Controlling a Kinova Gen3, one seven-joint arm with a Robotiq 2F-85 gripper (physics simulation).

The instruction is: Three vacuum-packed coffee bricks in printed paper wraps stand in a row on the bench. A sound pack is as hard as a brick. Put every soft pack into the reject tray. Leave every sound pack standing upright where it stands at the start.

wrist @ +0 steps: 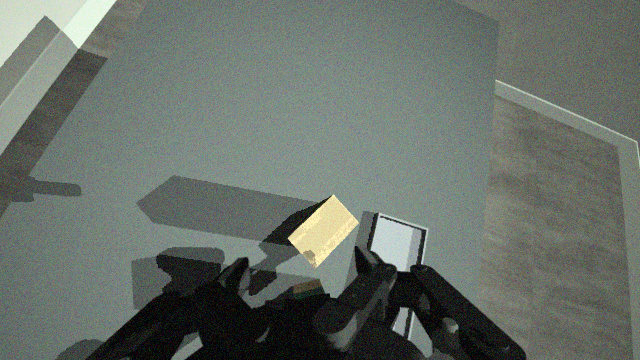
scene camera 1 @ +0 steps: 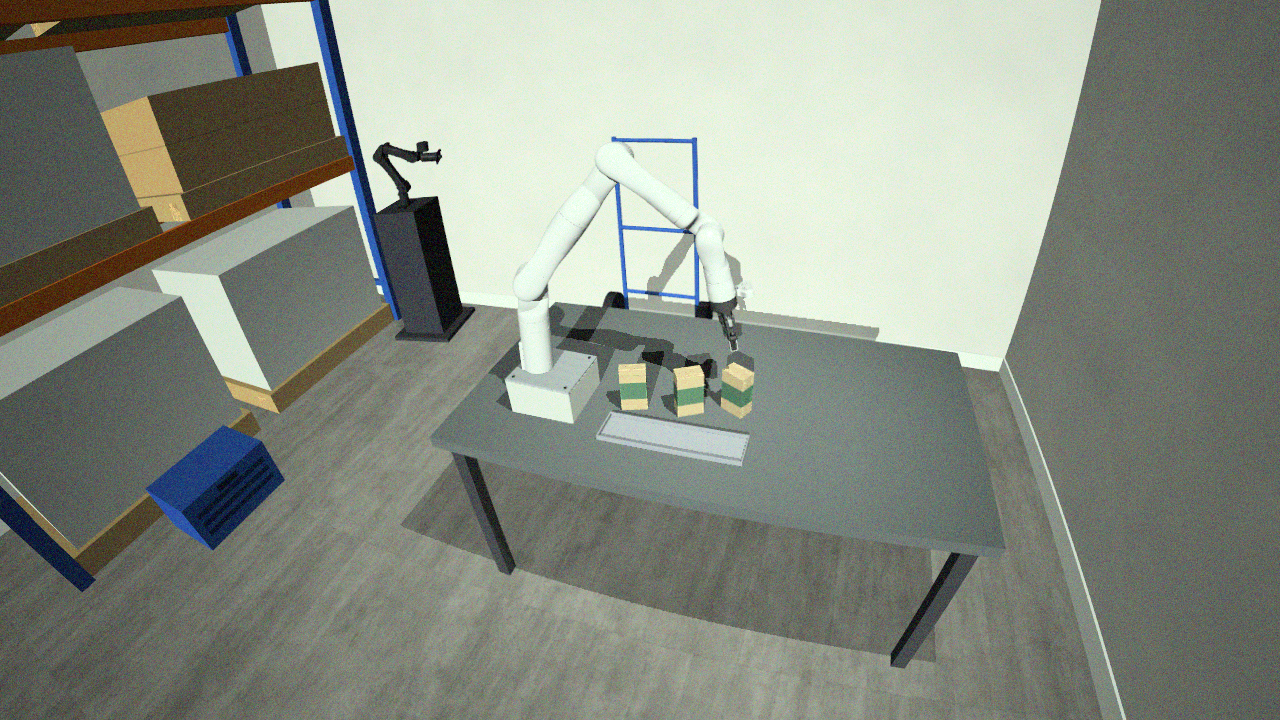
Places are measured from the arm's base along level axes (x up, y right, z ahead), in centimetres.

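Where they show: gripper, fingertip midpoint: point(wrist: 303, 263) point(scene camera 1: 731, 343); arm's base, link origin: point(scene camera 1: 539, 365).
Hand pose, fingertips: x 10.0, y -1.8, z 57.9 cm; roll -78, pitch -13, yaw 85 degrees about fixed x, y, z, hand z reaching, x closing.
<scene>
Things, the pixels of their top centre, and the offset from my fingertips. Level surfaces: height alone.
- left pack, top centre: point(scene camera 1: 632, 380) dx -11.6, dy +4.4, dz -28.0 cm
- middle pack, top centre: point(scene camera 1: 689, 385) dx -11.6, dy +5.4, dz -11.3 cm
- right pack, top centre: point(scene camera 1: 734, 384) dx -11.6, dy +3.6, dz +1.6 cm
- right pack's tan top, top centre: point(wrist: 331, 237) point(scene camera 1: 735, 372) dx -7.6, dy +3.6, dz +1.6 cm
- pale reject tray, top centre: point(wrist: 382, 332) point(scene camera 1: 672, 436) dx -20.2, dy +17.8, dz -14.9 cm
- grey bench, surface height: dx -21.6 cm
Three tan coffee packs with green bands stand upright in a row on the bench: the left pack point(scene camera 1: 632, 387), the middle pack point(scene camera 1: 689, 391) and the right pack point(scene camera 1: 736, 390), which is turned at an angle. In the wrist view the right pack's tan top point(wrist: 324, 231) shows just beyond the fingers, and a small part of another pack point(wrist: 308, 288) shows between them, mostly hidden. The pale reject tray point(scene camera 1: 673, 438) point(wrist: 397, 240) lies in front of the row; no pack shows in it. My gripper point(scene camera 1: 734, 347) point(wrist: 303, 263) is open and empty, above and slightly behind the right pack.
The packs and tray rest on the grey bench point(scene camera 1: 859, 429) point(wrist: 310, 110). The arm's white base box point(scene camera 1: 547, 389) stands at the left, near the left pack. A blue hand truck point(scene camera 1: 658, 228) stands behind the bench against the wall.
</scene>
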